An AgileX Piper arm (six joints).
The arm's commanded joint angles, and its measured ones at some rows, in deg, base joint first. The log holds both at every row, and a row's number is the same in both.
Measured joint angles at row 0: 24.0, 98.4, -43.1, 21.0, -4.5, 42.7
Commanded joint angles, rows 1 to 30: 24.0, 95.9, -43.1, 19.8, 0.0, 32.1; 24.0, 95.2, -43.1, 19.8, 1.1, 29.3; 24.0, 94.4, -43.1, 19.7, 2.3, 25.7; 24.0, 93.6, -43.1, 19.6, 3.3, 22.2; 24.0, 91.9, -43.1, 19.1, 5.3, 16.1; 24.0, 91.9, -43.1, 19.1, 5.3, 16.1; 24.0, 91.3, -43.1, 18.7, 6.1, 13.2; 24.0, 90.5, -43.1, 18.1, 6.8, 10.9; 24.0, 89.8, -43.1, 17.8, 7.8, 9.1; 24.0, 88.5, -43.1, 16.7, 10.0, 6.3; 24.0, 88.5, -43.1, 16.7, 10.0, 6.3; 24.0, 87.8, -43.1, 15.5, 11.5, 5.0; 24.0, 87.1, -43.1, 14.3, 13.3, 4.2; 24.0, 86.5, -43.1, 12.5, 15.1, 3.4; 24.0, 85.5, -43.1, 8.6, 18.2, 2.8; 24.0, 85.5, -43.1, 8.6, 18.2, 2.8; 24.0, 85.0, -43.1, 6.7, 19.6, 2.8; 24.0, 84.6, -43.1, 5.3, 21.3, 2.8; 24.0, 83.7, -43.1, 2.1, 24.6, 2.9; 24.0, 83.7, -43.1, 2.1, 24.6, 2.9; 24.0, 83.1, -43.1, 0.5, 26.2, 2.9; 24.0, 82.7, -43.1, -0.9, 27.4, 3.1; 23.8, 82.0, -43.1, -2.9, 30.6, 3.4; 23.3, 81.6, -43.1, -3.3, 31.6, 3.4; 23.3, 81.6, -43.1, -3.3, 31.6, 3.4; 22.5, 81.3, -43.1, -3.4, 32.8, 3.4; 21.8, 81.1, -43.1, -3.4, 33.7, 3.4; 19.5, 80.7, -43.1, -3.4, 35.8, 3.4; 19.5, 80.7, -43.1, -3.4, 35.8, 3.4; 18.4, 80.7, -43.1, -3.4, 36.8, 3.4
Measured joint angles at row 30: 20.8, 81.5, -43.0, -2.6, 33.6, 3.8
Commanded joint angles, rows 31 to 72: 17.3, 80.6, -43.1, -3.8, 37.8, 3.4; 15.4, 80.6, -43.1, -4.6, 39.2, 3.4; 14.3, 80.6, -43.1, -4.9, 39.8, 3.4; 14.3, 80.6, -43.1, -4.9, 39.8, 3.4; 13.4, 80.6, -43.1, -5.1, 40.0, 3.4; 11.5, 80.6, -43.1, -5.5, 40.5, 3.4; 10.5, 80.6, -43.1, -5.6, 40.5, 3.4; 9.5, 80.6, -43.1, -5.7, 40.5, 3.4; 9.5, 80.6, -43.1, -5.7, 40.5, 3.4; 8.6, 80.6, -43.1, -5.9, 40.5, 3.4; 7.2, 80.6, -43.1, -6.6, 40.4, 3.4; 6.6, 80.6, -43.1, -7.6, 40.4, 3.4; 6.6, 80.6, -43.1, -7.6, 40.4, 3.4; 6.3, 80.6, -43.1, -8.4, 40.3, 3.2; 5.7, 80.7, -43.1, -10.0, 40.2, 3.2; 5.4, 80.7, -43.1, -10.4, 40.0, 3.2; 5.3, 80.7, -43.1, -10.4, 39.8, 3.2; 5.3, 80.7, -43.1, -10.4, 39.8, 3.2; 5.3, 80.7, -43.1, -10.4, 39.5, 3.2; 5.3, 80.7, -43.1, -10.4, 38.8, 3.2; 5.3, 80.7, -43.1, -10.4, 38.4, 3.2; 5.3, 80.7, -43.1, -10.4, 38.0, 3.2; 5.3, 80.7, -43.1, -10.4, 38.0, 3.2; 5.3, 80.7, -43.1, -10.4, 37.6, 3.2; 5.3, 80.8, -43.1, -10.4, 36.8, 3.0; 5.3, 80.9, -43.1, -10.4, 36.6, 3.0; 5.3, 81.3, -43.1, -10.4, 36.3, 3.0; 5.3, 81.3, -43.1, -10.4, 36.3, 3.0; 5.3, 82.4, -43.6, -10.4, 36.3, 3.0; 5.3, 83.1, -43.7, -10.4, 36.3, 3.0; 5.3, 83.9, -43.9, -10.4, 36.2, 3.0; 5.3, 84.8, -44.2, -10.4, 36.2, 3.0; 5.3, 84.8, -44.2, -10.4, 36.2, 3.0; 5.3, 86.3, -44.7, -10.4, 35.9, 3.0; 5.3, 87.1, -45.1, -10.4, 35.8, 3.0; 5.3, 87.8, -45.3, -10.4, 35.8, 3.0; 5.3, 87.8, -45.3, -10.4, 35.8, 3.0; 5.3, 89.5, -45.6, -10.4, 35.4, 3.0; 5.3, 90.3, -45.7, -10.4, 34.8, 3.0; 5.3, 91.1, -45.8, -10.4, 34.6, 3.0; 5.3, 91.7, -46.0, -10.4, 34.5, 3.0; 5.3, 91.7, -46.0, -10.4, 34.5, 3.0
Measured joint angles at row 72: 5.7, 90.0, -45.4, -10.3, 35.3, 3.8
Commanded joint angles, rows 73 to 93: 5.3, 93.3, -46.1, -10.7, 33.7, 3.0; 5.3, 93.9, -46.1, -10.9, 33.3, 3.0; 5.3, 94.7, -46.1, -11.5, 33.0, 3.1; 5.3, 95.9, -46.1, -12.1, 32.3, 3.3; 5.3, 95.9, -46.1, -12.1, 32.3, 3.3; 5.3, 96.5, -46.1, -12.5, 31.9, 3.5; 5.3, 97.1, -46.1, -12.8, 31.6, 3.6; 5.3, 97.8, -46.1, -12.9, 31.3, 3.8; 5.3, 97.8, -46.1, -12.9, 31.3, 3.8; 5.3, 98.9, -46.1, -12.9, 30.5, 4.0; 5.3, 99.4, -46.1, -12.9, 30.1, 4.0; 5.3, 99.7, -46.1, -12.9, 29.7, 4.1; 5.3, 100.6, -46.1, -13.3, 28.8, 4.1; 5.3, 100.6, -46.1, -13.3, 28.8, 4.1; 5.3, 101.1, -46.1, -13.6, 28.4, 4.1; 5.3, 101.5, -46.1, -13.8, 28.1, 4.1; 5.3, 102.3, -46.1, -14.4, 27.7, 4.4; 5.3, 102.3, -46.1, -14.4, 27.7, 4.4; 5.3, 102.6, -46.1, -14.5, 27.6, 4.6; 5.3, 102.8, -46.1, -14.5, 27.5, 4.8; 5.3, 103.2, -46.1, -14.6, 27.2, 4.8
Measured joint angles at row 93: 5.7, 102.7, -46.0, -13.8, 28.0, 4.4
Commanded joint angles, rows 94 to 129: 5.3, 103.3, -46.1, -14.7, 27.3, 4.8; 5.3, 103.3, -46.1, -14.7, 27.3, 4.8; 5.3, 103.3, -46.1, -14.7, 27.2, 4.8; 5.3, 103.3, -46.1, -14.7, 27.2, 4.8; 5.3, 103.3, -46.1, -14.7, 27.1, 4.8; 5.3, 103.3, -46.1, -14.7, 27.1, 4.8; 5.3, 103.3, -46.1, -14.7, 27.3, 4.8; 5.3, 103.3, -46.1, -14.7, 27.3, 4.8; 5.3, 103.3, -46.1, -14.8, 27.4, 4.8; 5.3, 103.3, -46.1, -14.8, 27.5, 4.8; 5.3, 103.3, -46.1, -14.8, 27.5, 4.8; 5.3, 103.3, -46.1, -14.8, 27.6, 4.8; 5.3, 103.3, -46.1, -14.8, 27.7, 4.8; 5.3, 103.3, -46.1, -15.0, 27.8, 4.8; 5.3, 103.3, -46.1, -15.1, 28.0, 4.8; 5.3, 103.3, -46.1, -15.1, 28.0, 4.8; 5.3, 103.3, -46.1, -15.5, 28.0, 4.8; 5.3, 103.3, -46.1, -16.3, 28.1, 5.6; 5.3, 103.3, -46.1, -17.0, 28.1, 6.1; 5.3, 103.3, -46.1, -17.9, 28.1, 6.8; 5.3, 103.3, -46.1, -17.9, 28.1, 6.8; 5.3, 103.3, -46.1, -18.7, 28.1, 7.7; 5.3, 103.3, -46.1, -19.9, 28.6, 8.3; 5.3, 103.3, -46.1, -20.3, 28.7, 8.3; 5.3, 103.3, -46.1, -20.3, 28.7, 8.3; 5.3, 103.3, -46.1, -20.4, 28.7, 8.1; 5.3, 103.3, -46.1, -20.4, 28.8, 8.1; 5.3, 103.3, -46.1, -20.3, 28.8, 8.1; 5.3, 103.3, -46.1, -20.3, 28.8, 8.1; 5.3, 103.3, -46.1, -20.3, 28.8, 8.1; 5.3, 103.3, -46.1, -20.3, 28.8, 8.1; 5.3, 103.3, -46.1, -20.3, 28.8, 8.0; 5.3, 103.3, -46.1, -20.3, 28.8, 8.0; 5.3, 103.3, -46.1, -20.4, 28.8, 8.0; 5.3, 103.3, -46.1, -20.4, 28.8, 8.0; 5.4, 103.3, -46.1, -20.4, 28.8, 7.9
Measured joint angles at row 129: 5.6, 103.2, -46.0, -20.4, 28.2, 7.5
